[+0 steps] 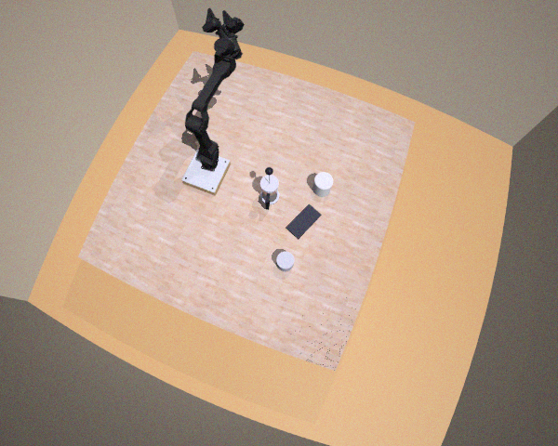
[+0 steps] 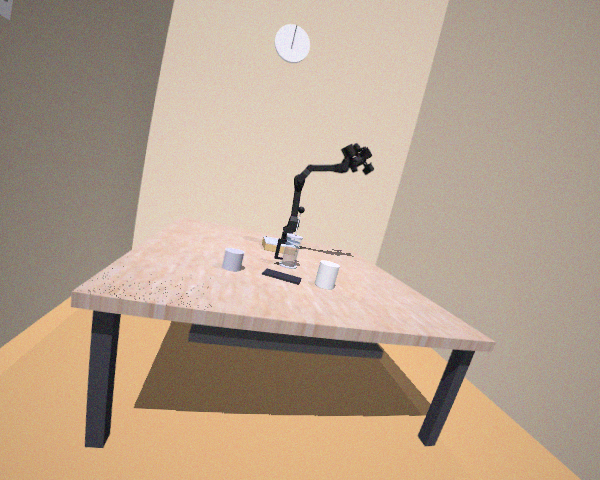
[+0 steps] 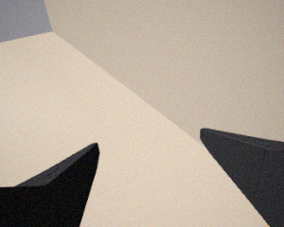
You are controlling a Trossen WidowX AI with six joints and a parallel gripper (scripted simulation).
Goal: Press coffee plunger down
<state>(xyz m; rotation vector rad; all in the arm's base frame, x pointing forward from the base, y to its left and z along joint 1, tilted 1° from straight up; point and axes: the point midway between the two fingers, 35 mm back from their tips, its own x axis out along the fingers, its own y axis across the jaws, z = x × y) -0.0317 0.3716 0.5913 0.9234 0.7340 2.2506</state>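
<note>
The coffee press is 52 cm below my gripper tip, 46 cm to the right of it and 35 cm ahead of it. Round my gripper tip: flat dark slab (65 cm below, 52 cm to the right, 52 cm ahead).
</note>
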